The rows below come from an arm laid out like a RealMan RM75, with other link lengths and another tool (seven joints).
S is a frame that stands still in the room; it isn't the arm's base.
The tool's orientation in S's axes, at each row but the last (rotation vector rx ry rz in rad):
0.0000, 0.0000, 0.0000
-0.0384, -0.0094, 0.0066
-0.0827, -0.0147, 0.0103
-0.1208, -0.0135, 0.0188
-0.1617, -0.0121, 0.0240
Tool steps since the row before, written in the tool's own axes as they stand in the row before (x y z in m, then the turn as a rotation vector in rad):
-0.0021, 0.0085, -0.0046, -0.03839, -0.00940, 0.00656
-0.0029, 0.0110, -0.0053, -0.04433, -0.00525, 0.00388
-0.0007, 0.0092, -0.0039, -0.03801, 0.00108, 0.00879
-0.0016, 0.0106, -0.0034, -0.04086, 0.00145, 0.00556
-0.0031, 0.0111, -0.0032, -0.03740, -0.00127, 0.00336
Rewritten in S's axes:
-0.0021, 0.0085, -0.0046, -0.03839, -0.00940, 0.00656
-0.0029, 0.0108, -0.0057, -0.04433, -0.00540, 0.00367
-0.0007, 0.0088, -0.0047, -0.03815, 0.00139, 0.00813
-0.0017, 0.0101, -0.0047, -0.04096, 0.00131, 0.00484
-0.0033, 0.0104, -0.0050, -0.03740, -0.00164, 0.00314

